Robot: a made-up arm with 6 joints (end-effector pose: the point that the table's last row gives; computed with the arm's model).
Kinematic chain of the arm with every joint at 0, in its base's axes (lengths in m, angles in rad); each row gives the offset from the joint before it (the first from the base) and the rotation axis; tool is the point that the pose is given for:
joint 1: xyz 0 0 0.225 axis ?
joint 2: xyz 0 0.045 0 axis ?
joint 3: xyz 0 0 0.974 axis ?
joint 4: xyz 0 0 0.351 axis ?
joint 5: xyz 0 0 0 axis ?
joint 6: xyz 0 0 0.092 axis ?
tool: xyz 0 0 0
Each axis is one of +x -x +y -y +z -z.
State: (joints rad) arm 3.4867 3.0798 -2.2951 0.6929 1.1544 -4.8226
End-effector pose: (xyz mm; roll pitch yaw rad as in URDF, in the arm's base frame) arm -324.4 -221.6 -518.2 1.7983 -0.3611 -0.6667
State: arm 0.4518 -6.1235 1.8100 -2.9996 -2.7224 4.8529
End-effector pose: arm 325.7 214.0 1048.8 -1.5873 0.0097 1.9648
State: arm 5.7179 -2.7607 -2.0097 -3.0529 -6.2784 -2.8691
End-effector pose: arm 91.8 -5.0 -653.1 1.3948 1.2044 0.8405
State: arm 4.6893 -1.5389 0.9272 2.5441 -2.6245 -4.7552
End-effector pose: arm 44.8 1097.6 499.5 -2.0921 0.2919 2.6328
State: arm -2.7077 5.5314 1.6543 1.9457 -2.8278 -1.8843
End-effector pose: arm 417.9 173.1 1091.6 -2.7209 0.7335 -1.7171
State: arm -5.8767 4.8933 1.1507 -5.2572 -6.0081 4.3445
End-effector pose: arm -990.4 -354.1 830.3 -0.0651 -0.2439 -0.5264
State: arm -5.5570 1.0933 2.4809 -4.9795 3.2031 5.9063
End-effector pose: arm 540.3 532.7 436.7 -0.4525 0.0058 -0.9688
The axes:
joint 1: +z
joint 2: +y
joint 3: +y
joint 4: +z
joint 5: +y
joint 6: +z

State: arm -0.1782 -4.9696 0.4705 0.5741 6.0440 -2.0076
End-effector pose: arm 1360.3 -211.3 397.4 -1.5821 0.1227 -1.8794
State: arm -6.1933 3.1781 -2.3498 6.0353 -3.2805 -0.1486
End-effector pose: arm 159.9 56.5 -581.7 -3.0277 -0.6864 3.1060
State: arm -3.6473 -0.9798 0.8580 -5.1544 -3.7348 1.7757
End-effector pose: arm 673.3 -477.4 1043.1 2.4882 -0.0141 -1.1139
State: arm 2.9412 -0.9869 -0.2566 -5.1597 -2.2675 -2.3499
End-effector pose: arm 1080.6 -200.5 826.9 2.2950 -0.6673 3.0673
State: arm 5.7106 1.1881 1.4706 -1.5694 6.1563 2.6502
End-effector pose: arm 962.7 -553.2 197.0 2.6569 0.1200 1.4898
